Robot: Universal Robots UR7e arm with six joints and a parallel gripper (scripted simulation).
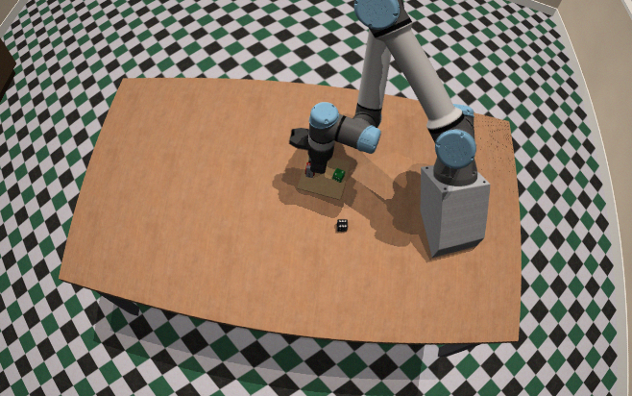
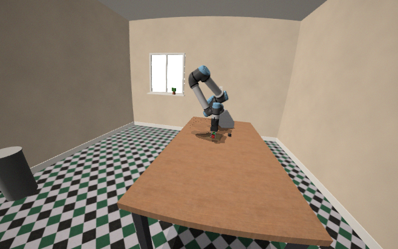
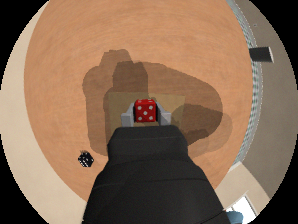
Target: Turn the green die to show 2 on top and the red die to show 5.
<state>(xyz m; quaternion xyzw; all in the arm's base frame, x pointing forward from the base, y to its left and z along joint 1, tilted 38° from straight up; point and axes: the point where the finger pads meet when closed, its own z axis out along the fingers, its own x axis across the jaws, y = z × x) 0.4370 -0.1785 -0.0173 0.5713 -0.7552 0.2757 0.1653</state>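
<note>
Now: the red die right at my hand. From my hand the other things lie so: green die 90 mm behind, 30 mm to the left, 10 mm below; then black die 80 mm behind, 190 mm to the left, 10 mm below; then tan mat 40 mm behind, 10 mm to the left, 30 mm below.
</note>
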